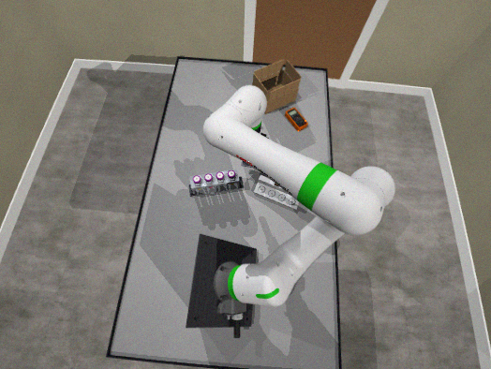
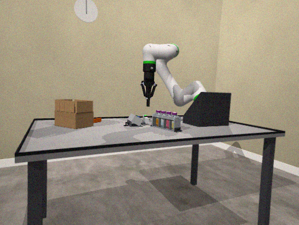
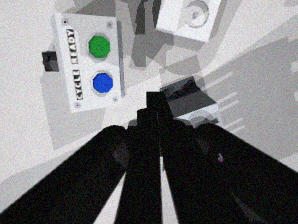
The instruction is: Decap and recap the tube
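Right now my hand is 11 cm above the green key, 6 cm to the left of it and 5 cm short of it. The rest, counted from my hand: blue key: 11 cm below, 6 cm ahead, 2 cm to the right; then cap 3: 12 cm to the left, 6 cm below, 6 cm behind; then cap 4: 6 cm to the left, 6 cm below, 5 cm behind.
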